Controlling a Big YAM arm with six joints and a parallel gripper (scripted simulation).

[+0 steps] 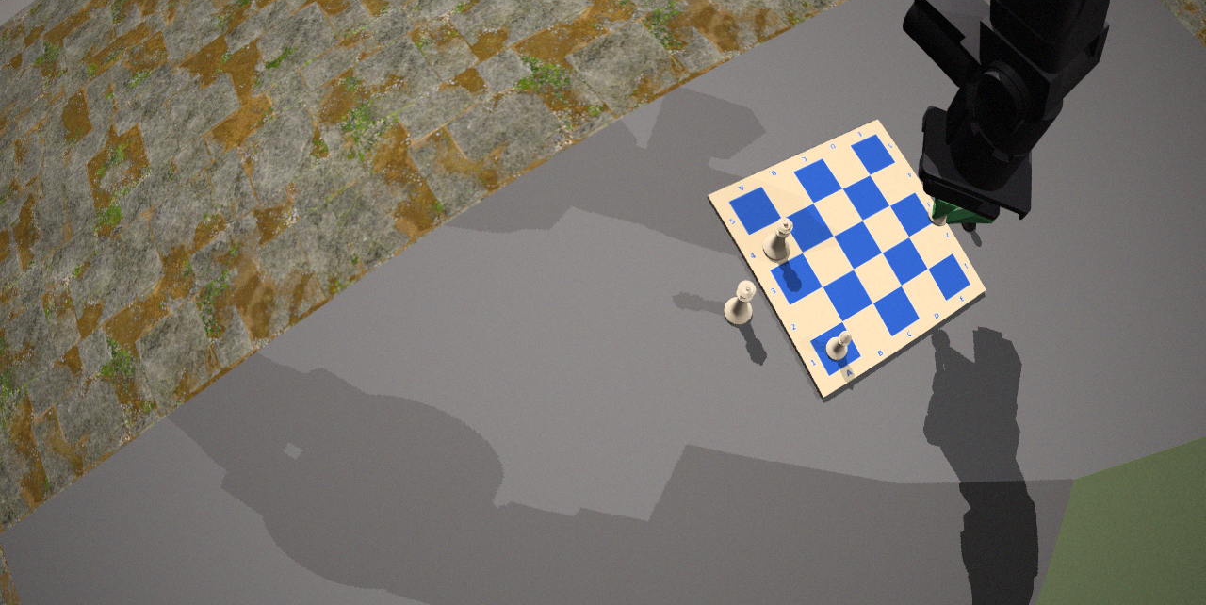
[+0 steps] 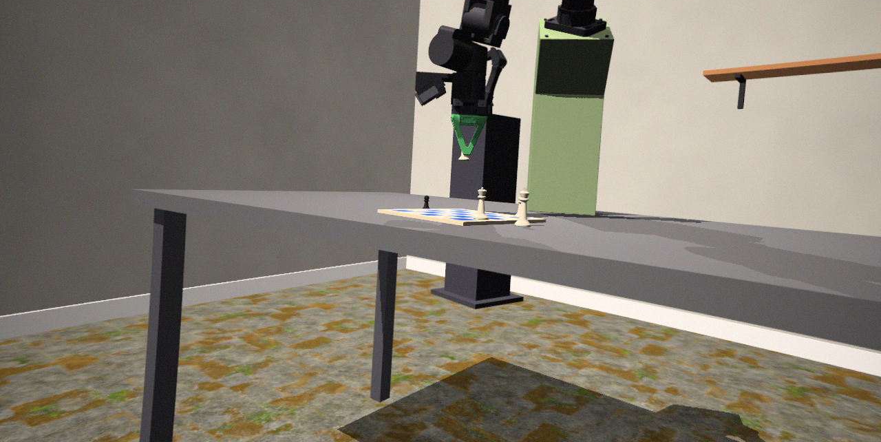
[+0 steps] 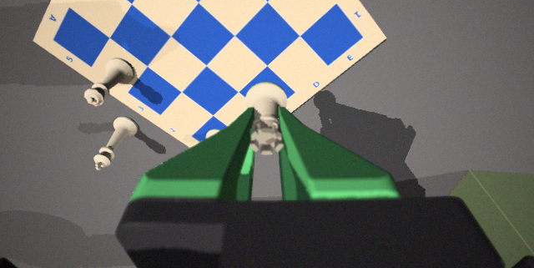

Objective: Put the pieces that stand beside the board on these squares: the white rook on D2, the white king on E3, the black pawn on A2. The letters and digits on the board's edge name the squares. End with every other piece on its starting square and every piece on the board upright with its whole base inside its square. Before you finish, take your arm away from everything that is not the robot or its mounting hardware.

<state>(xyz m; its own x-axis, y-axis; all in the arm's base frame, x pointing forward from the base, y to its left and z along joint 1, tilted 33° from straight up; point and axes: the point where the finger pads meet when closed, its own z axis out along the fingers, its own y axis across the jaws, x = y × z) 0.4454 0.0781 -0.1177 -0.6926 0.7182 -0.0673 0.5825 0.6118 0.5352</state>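
Right now my hand is 40 mm short of the board, 40 mm to the right of it and 120 mm above it. The rest, counted from my hand: white pawn (40 mm behind, 110 mm to the left, 100 mm below); then white king (30 mm ahead, 180 mm to the left, 90 mm below); then black pawn (10 mm ahead, 100 mm to the right, 110 mm below).
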